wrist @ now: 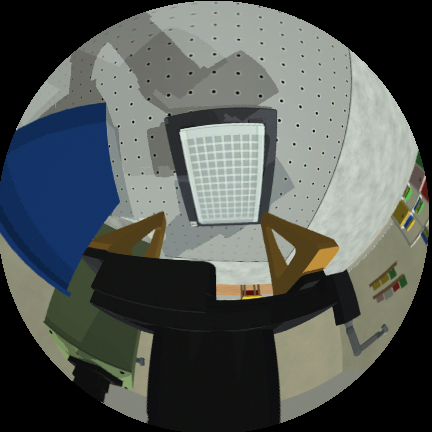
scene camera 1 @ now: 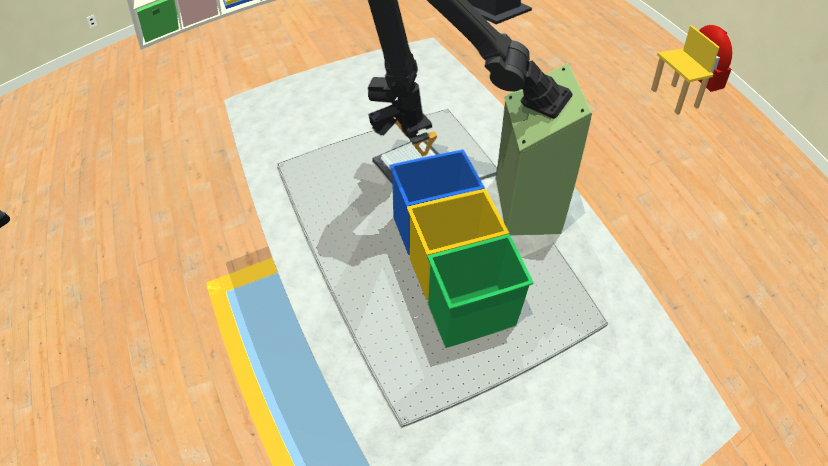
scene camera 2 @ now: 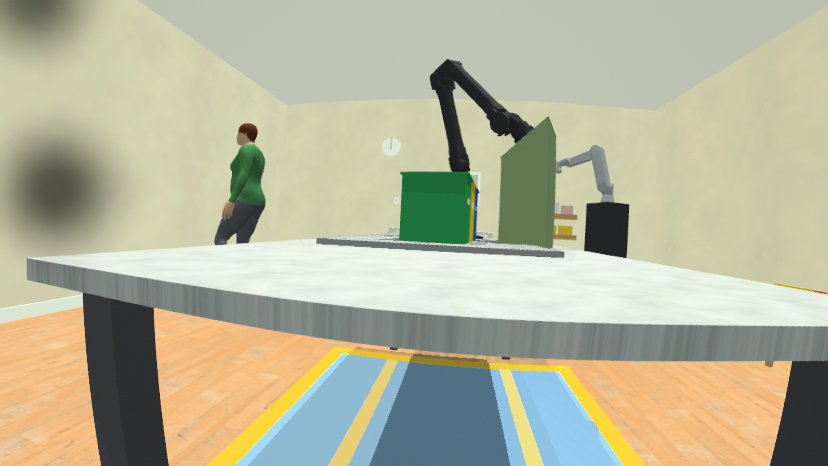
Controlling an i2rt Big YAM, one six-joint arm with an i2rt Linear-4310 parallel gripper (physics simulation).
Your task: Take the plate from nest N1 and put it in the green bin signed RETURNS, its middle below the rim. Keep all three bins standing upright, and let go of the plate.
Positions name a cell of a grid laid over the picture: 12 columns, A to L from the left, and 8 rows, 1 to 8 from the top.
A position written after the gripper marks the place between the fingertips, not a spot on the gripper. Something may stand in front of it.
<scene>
In view: the gripper (scene camera 1: G3), a green bin (scene camera 1: G5), a gridded plate (wrist: G4), a blue bin (scene camera 1: G4) and a yellow bin (scene camera 1: G4).
The green bin is seen too in scene camera 2 (scene camera 2: G4). The blue bin shows as well in the wrist view (wrist: B4). The gripper is seen too in the wrist view (wrist: F5).
</scene>
